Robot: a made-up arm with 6 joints. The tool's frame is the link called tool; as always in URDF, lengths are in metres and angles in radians. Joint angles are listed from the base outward.
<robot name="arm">
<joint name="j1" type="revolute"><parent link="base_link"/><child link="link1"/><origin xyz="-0.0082 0.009 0.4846"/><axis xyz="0 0 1"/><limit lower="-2.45" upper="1.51"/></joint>
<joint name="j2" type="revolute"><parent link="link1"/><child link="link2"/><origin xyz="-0.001 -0.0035 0.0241"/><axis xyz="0 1 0"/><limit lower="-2.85" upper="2.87"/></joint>
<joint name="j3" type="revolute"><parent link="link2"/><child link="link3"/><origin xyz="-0.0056 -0.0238 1.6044"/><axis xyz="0 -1 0"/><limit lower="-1.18" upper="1.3"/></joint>
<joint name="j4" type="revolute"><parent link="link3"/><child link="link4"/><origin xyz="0.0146 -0.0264 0.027"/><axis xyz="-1 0 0"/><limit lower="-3.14" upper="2.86"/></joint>
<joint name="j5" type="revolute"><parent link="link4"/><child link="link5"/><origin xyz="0.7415 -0.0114 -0.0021"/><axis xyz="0 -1 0"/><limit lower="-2.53" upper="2.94"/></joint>
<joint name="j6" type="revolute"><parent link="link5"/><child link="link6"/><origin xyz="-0.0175 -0.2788 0.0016"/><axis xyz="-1 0 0"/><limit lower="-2.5" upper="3.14"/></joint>
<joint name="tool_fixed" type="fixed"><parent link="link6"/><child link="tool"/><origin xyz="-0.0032 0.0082 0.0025" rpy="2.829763 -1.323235 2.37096"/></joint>
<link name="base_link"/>
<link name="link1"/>
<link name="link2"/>
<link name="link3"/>
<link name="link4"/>
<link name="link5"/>
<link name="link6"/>
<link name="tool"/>
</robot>
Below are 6 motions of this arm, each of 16 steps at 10 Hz.
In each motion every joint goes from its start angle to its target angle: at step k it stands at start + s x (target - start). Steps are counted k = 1, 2, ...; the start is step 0. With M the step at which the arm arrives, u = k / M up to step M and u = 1 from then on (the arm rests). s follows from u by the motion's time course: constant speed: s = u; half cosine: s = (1 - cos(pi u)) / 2; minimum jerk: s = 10 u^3 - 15 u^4 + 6 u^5.
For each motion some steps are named. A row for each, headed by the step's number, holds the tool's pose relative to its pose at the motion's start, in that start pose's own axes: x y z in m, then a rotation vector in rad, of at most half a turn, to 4 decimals.
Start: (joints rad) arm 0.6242 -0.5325 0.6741 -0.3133 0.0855 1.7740
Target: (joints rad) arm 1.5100 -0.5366 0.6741 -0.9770 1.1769 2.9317
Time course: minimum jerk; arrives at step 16
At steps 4, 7, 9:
4: -0.0320 0.0264 0.0451 -0.1011 0.0339 0.0223
7: -0.0816 0.1053 0.1625 -0.2778 0.1984 0.1769
9: -0.0875 0.1699 0.2468 -0.2713 0.3874 0.3614

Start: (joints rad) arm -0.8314 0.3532 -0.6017 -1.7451 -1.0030 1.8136
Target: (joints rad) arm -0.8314 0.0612 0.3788 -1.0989 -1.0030 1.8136
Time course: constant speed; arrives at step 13
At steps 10, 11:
10: 0.6330 -0.1004 0.1286 0.0654 -1.0100 0.4009
11: 0.6981 -0.1144 0.1835 0.0433 -1.1089 0.4441

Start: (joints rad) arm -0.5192 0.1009 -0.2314 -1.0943 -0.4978 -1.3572
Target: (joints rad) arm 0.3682 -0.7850 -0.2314 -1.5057 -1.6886 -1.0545
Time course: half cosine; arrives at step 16
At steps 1, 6, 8, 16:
1: -0.0080 -0.0094 -0.0020 -0.0082 -0.0010 0.0176
6: -0.1618 -0.3324 -0.0565 -0.2671 -0.0477 0.5944
8: -0.1600 -0.5447 -0.0727 -0.4287 -0.0911 0.9904
16: 0.1650 -0.9441 -0.0203 -0.7733 -0.2237 2.1160

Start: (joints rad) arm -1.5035 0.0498 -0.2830 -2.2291 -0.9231 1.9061
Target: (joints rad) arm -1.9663 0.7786 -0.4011 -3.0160 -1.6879 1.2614
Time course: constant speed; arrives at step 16
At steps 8, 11, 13, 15, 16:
8: -0.2751 -0.1603 -0.4287 -0.3244 0.3799 -0.5865
11: -0.3807 -0.2873 -0.5709 -0.4389 0.4204 -0.8303
13: -0.4522 -0.3904 -0.6541 -0.5071 0.4144 -0.9914
15: -0.5248 -0.5069 -0.7255 -0.5672 0.3825 -1.1467
16: -0.5617 -0.5696 -0.7561 -0.5939 0.3572 -1.2208

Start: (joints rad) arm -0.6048 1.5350 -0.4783 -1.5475 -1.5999 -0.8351
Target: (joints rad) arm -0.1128 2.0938 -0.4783 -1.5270 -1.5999 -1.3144
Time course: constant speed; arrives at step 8
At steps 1, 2, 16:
1: 0.0536 0.0841 0.0127 -0.0484 0.0864 -0.1066
2: 0.1141 0.1617 0.0214 -0.0897 0.1724 -0.2166
16: 0.5733 0.4412 0.0214 -0.1733 0.6820 -0.9163

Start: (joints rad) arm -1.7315 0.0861 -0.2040 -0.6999 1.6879 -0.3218
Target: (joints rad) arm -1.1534 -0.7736 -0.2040 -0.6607 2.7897 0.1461
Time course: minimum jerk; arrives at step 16
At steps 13, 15, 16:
13: 0.9226 0.2956 -0.1546 -0.7629 -0.2761 -1.1536
15: 0.9572 0.2925 -0.1948 -0.8418 -0.2976 -1.1802
16: 0.9588 0.2923 -0.1968 -0.8457 -0.2986 -1.1813

